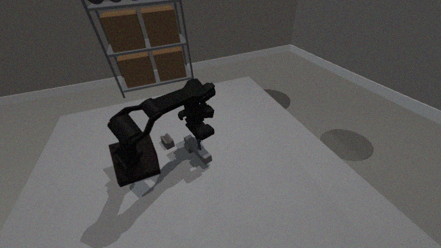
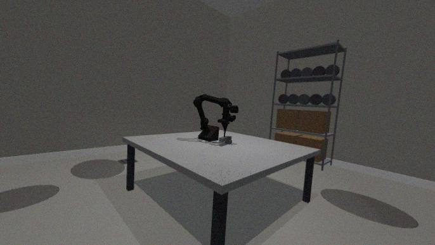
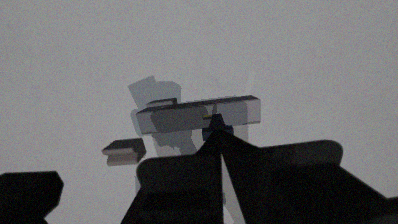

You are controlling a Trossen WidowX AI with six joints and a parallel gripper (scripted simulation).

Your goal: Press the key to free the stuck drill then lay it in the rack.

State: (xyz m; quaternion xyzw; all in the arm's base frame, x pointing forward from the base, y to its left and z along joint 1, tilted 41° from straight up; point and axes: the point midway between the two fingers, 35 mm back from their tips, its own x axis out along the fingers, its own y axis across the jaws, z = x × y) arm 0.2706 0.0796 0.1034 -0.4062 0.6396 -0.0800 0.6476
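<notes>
My gripper tip is 3 cm above the blue key. The rest, counted from my gripper tip: grey holder block (9 cm below, 3 cm to the left, 1 cm behind); rack (15 cm behind, 14 cm to the left, 11 cm below); drill (8 cm below, 4 cm to the left, 2 cm behind).
</notes>
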